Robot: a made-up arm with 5 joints. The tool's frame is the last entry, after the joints.
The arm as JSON. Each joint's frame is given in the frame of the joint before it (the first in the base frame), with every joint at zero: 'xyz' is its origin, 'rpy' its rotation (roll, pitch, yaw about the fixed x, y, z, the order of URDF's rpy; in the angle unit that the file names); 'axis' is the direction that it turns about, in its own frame. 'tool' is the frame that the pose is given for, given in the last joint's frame.
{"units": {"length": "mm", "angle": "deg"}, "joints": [
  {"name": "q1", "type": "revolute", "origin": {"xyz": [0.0, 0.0, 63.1], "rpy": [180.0, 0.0, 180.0]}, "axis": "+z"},
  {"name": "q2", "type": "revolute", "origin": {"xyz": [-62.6, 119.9, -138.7], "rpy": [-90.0, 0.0, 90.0]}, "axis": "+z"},
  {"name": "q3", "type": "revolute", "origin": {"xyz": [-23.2, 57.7, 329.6], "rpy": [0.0, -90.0, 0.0]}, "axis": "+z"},
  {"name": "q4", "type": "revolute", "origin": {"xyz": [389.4, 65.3, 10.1], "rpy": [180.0, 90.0, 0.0]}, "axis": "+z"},
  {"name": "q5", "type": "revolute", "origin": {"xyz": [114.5, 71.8, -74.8], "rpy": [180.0, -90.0, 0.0]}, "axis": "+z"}
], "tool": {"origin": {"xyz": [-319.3, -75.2, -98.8], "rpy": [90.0, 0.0, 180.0]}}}
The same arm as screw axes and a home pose.
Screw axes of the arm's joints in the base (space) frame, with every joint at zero. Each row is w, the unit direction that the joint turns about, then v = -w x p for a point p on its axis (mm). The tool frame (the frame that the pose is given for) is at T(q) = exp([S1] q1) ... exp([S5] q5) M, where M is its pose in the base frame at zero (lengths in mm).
S1 = (0, 0, -1, 0.0, 0.0, 0.0)
S2 = (1, 0, 0, 0.0, 201.8, -119.9)
S3 = (0, -1, 0, 259.5, 0.0, -392.2)
S4 = (-1, 0, 0, 0.0, -324.8, 86.6)
S5 = (0, 1, 0, -253.0, 0.0, 856.4)
M =
1 0 0 1175.7
0 1 0 102.3
0 0 1 177.8
0 0 0 1

